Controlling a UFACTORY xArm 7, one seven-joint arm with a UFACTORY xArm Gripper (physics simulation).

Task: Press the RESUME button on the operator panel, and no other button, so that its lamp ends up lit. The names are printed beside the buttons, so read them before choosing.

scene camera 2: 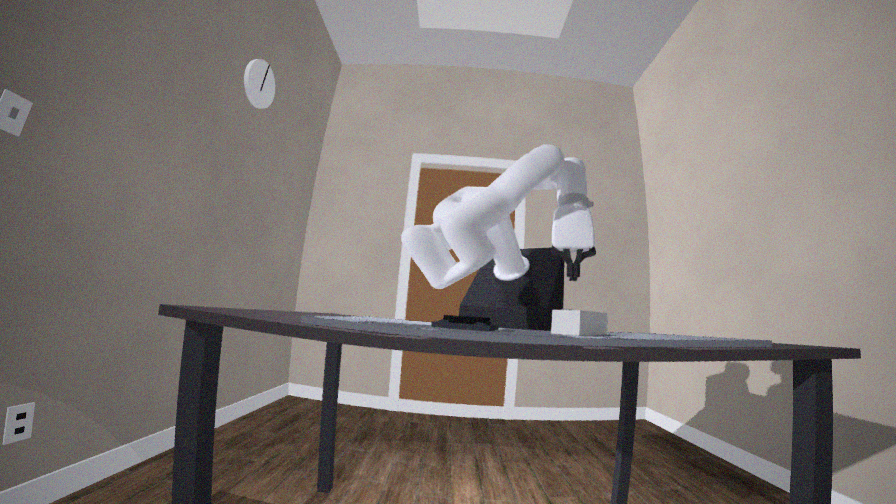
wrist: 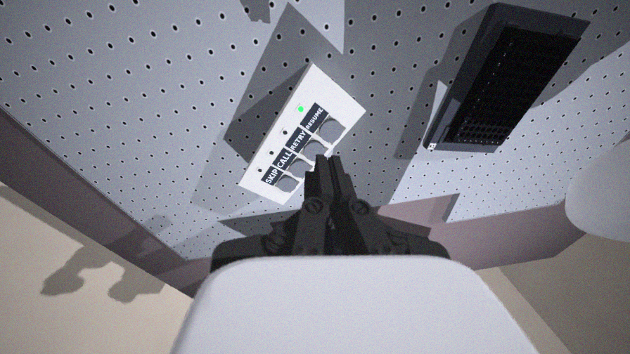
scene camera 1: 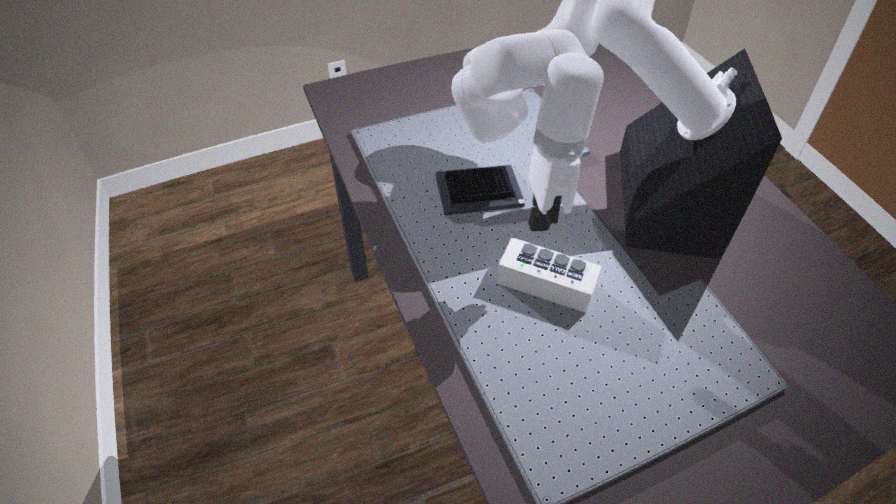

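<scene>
The white operator panel point(scene camera 1: 543, 288) point(scene camera 2: 565, 322) point(wrist: 337, 90) stands on the perforated board. In the wrist view its labels read RESUME, RETRY, CALL and SKIP. The RESUME button point(wrist: 332, 129) point(scene camera 1: 528, 250) is the end one, and the lamp point(wrist: 300, 109) point(scene camera 1: 522, 265) beside its label is lit green. The lamp holes by the other labels are dark. The RETRY button point(wrist: 315, 148) is the neighbour; the CALL button is partly hidden behind the fingers, and the SKIP button point(wrist: 287, 183) is at the other end. My gripper point(scene camera 1: 543, 226) point(scene camera 2: 573, 277) point(wrist: 324, 170) is shut and empty, raised above and apart from the panel.
A dark tray-like box point(scene camera 1: 448, 199) point(scene camera 2: 465, 325) point(wrist: 505, 14) lies on the perforated board point(scene camera 1: 601, 401) near the panel. A large black block point(scene camera 1: 679, 206) point(scene camera 2: 544, 294) stands on the table by the arm's base.
</scene>
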